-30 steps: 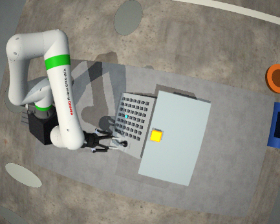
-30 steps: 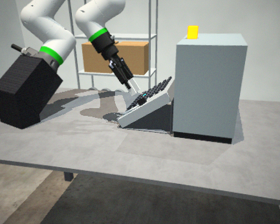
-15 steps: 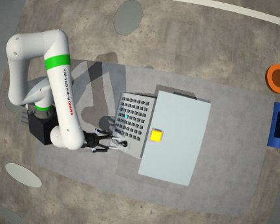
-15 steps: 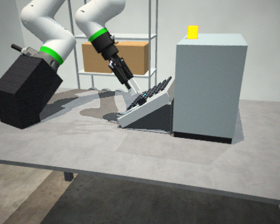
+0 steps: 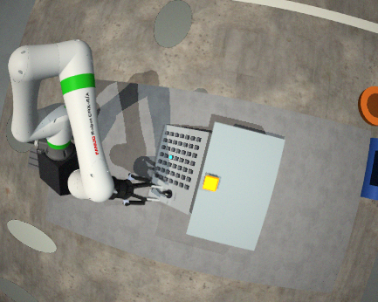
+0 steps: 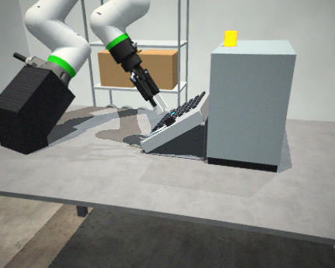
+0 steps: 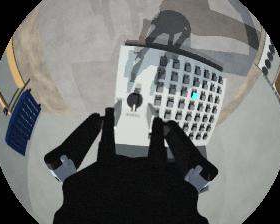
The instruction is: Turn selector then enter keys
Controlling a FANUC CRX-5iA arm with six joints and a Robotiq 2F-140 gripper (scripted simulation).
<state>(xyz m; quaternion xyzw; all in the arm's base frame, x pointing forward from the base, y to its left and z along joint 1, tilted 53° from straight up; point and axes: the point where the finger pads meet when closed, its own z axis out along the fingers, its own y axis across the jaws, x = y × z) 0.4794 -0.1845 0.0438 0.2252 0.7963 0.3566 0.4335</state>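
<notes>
The black selector knob is 5 cm ahead of my hand and 6 cm below it. The rest, counted from my hand: sloped keypad panel 8 cm ahead, 11 cm to the left, 11 cm below.
</notes>
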